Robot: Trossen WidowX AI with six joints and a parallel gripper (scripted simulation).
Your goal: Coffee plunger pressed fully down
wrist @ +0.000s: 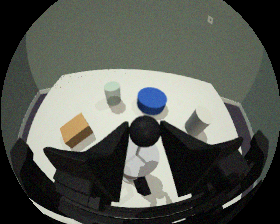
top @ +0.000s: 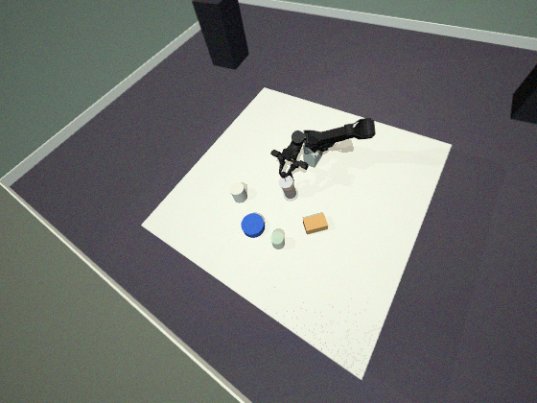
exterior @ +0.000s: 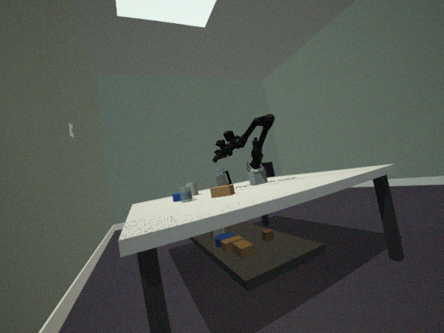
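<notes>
My gripper tip is now 11 cm above the coffee press and 4 cm past it. Also, from my gripper tip: pale green cup (25 cm ahead, 18 cm below, 8 cm to the left).
</notes>
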